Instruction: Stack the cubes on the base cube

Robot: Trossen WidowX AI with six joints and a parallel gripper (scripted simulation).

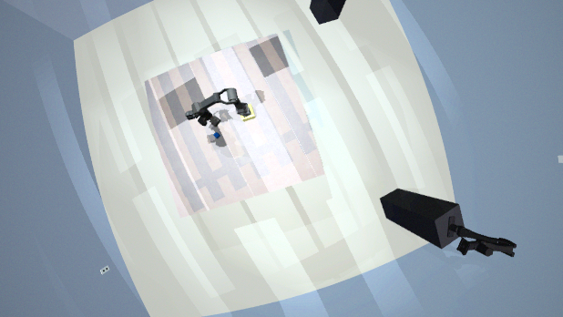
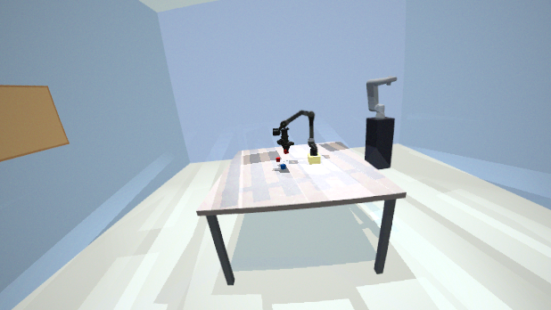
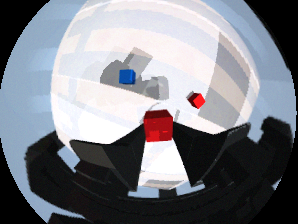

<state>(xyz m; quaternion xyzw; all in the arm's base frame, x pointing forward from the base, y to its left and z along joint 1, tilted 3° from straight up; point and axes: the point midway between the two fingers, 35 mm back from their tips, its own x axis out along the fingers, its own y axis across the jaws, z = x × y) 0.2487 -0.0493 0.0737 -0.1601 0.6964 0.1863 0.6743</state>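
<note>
Right now the blue base cube is 5 cm ahead of my gripper tip, 10 cm to the left of it and 10 cm below it. Round my gripper tip: red cube 7 cm ahead, 11 cm to the right, 11 cm below.
</note>
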